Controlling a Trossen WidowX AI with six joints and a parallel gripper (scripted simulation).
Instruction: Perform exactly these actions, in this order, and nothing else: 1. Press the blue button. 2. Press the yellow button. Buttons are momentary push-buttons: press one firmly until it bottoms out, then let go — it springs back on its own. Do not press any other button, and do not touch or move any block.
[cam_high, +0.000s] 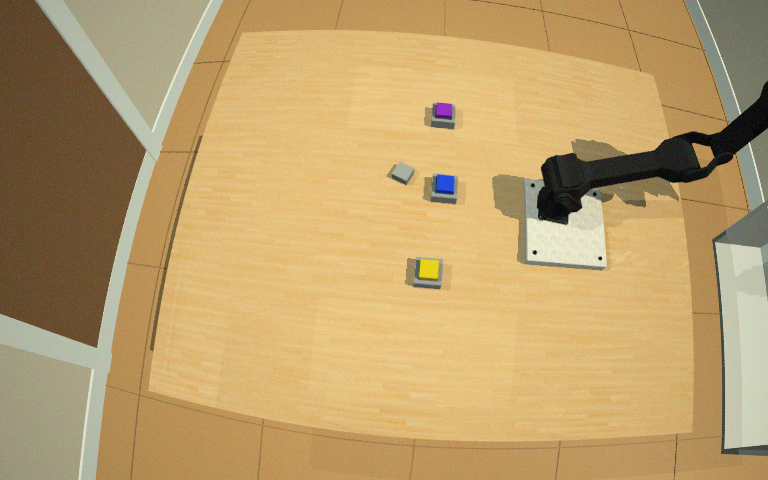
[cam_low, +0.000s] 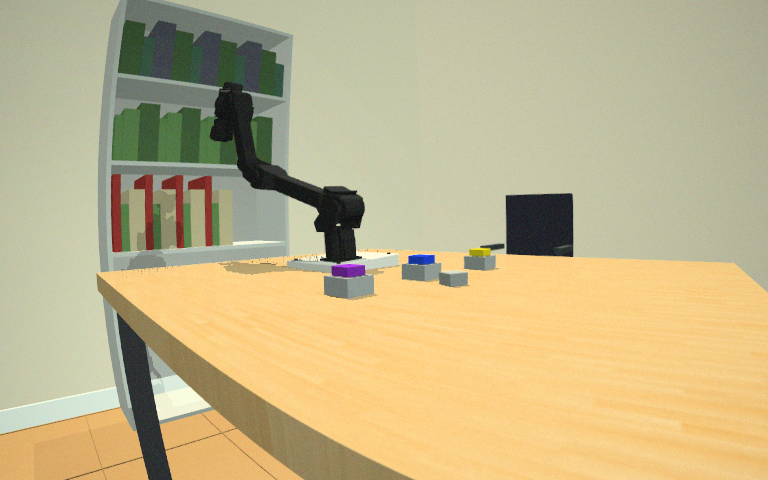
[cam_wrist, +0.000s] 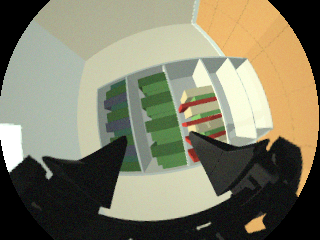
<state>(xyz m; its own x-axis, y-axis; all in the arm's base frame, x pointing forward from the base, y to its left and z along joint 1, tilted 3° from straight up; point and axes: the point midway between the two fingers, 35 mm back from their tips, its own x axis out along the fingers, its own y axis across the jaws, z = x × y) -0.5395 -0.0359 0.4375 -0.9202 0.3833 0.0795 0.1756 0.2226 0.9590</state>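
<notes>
Right now my gripper tip is 790 mm short of the blue button, 50 mm to the right of it and 420 mm above it. From my gripper tip the other things lie so: small grey block 870 mm ahead, 30 mm to the left, 450 mm below; purple button 820 mm ahead, 120 mm to the right, 420 mm below; yellow button 800 mm ahead, 220 mm to the left, 420 mm below.
</notes>
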